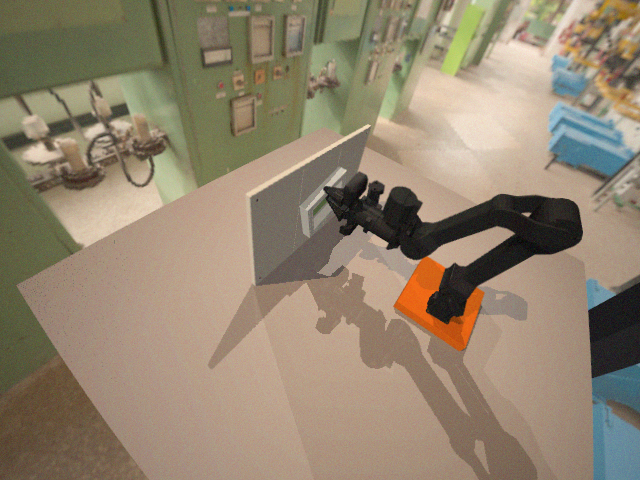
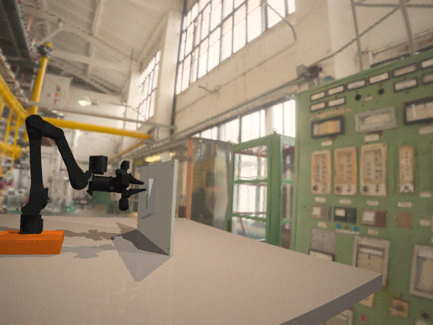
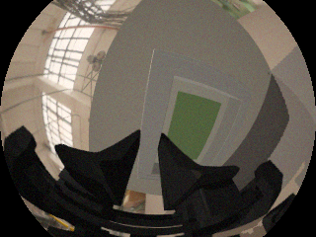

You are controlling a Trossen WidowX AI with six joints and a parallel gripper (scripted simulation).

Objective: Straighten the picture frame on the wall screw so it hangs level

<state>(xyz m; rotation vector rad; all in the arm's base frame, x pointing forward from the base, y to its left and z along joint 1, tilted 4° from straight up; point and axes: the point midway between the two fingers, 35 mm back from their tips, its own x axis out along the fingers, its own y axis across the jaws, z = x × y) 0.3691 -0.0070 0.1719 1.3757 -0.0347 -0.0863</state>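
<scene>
The picture frame is 1 cm ahead of my gripper tip, 2 cm to the right of it and 5 cm below it. Also, from my gripper tip: grey wall board 2 cm ahead, 1 cm to the right, 6 cm below.
</scene>
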